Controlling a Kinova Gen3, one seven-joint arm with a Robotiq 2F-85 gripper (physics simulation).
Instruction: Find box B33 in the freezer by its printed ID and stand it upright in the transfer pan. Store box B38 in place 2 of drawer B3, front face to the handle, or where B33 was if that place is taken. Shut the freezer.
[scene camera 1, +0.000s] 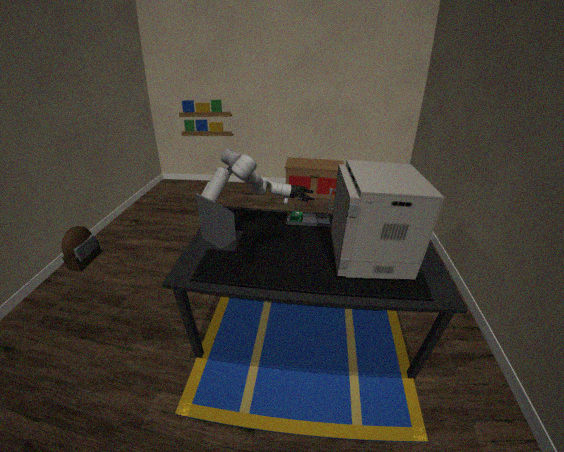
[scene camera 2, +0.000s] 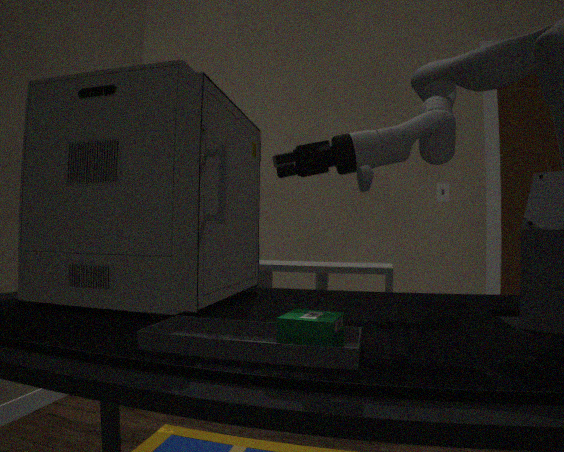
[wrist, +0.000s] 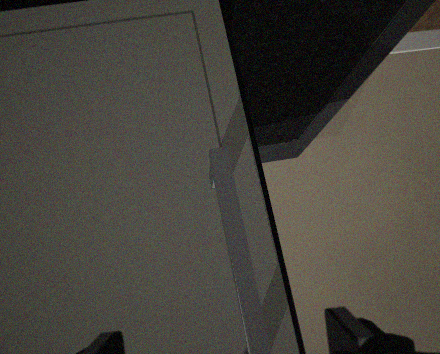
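Observation:
The white freezer (scene camera 1: 387, 215) (scene camera 2: 145, 210) (wrist: 100, 150) stands on the table with its door shut, hiding its drawers. A long vertical handle (scene camera 2: 220, 187) (wrist: 234, 225) runs along the door's edge. My gripper (scene camera 1: 312, 195) (scene camera 2: 278, 167) (wrist: 225, 332) is open and empty, in front of the door and apart from the handle. In the wrist view the handle runs down between the two spread fingers. A green box (scene camera 1: 296, 216) (scene camera 2: 310, 332) lies flat at one end of the low transfer pan (scene camera 1: 310, 223) (scene camera 2: 225, 346); its white label is too blurred to read. B33 and B38 cannot be told by ID.
The dark table (scene camera 1: 280, 295) (scene camera 2: 425, 405) carries the freezer, the pan and the arm's grey base (scene camera 1: 217, 225). A wooden cabinet (scene camera 1: 314, 164) with red panels stands behind the table. Wall shelves (scene camera 1: 206, 115) hold coloured boxes at the back left.

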